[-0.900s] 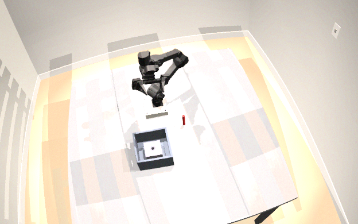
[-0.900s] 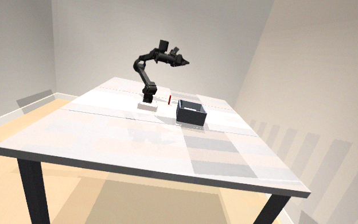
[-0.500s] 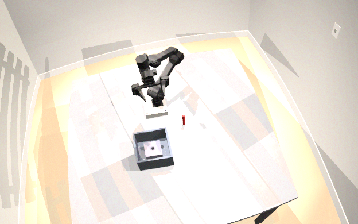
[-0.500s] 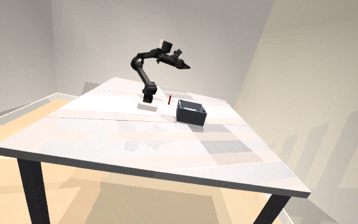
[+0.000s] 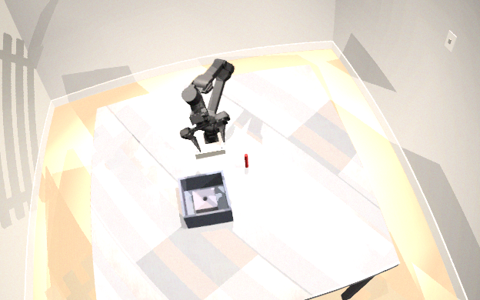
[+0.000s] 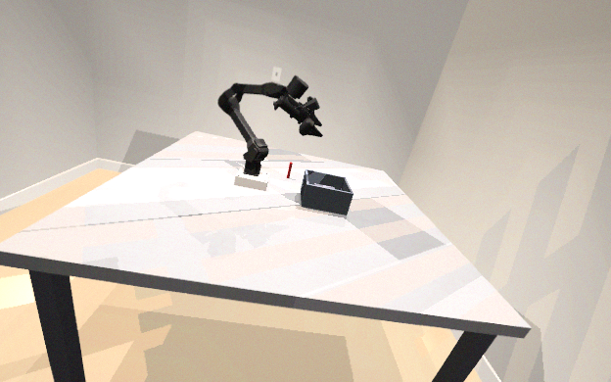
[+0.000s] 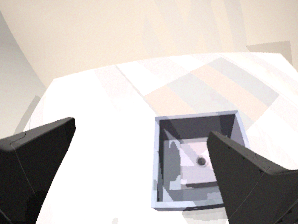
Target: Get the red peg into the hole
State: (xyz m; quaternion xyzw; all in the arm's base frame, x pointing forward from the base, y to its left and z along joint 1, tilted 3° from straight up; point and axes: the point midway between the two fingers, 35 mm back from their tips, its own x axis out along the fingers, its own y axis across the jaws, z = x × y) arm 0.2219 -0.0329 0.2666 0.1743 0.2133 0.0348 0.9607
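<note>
Now: gripper tip 90 mm past the red peg, 140 mm to the right of it and 240 mm above it. From my gripper tip the other things lie so: grey box (60 mm ahead, 70 mm to the right, 260 mm below); white plate (60 mm ahead, 70 mm to the right, 240 mm below).
</note>
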